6 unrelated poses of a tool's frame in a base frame.
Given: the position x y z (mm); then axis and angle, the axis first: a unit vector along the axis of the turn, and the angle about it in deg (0 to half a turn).
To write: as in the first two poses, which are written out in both.
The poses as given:
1: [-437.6 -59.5 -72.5 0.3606 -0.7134 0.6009 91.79]
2: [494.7 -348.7 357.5 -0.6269 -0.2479 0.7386 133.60]
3: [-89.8 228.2 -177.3 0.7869 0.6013 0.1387 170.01]
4: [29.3 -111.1 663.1 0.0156 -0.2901 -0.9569 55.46]
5: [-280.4 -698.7 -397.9 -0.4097 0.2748 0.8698 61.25]
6: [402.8 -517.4 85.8 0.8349 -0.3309 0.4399 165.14]
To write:
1: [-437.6 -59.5 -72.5 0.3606 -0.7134 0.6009 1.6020]
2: [494.7 -348.7 357.5 -0.6269 -0.2479 0.7386 2.3318]
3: [-89.8 228.2 -177.3 0.7869 0.6013 0.1387 2.9672]
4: [29.3 -111.1 663.1 0.0156 -0.2901 -0.9569 0.9680]
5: [-280.4 -698.7 -397.9 -0.4097 0.2748 0.8698 1.0690]
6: [402.8 -517.4 85.8 0.8349 -0.3309 0.4399 2.8822]
